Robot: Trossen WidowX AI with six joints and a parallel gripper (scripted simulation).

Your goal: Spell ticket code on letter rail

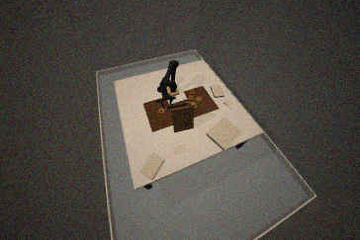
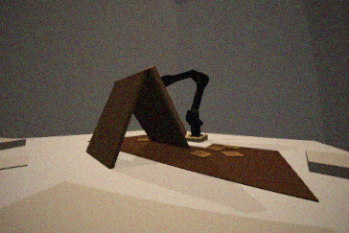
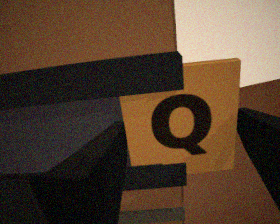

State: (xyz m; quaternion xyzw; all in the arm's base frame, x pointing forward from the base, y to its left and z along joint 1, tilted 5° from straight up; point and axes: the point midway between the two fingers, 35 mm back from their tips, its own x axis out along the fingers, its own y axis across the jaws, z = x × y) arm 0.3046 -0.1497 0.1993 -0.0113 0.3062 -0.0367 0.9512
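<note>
My gripper tip is now 8 cm to the right of the white ticket, 8 cm above it and 6 cm past it. Also, from my gripper tip: pale slip 35 cm ahead, 17 cm below; brown mat 17 cm to the left, 17 cm below, 14 cm behind.
</note>
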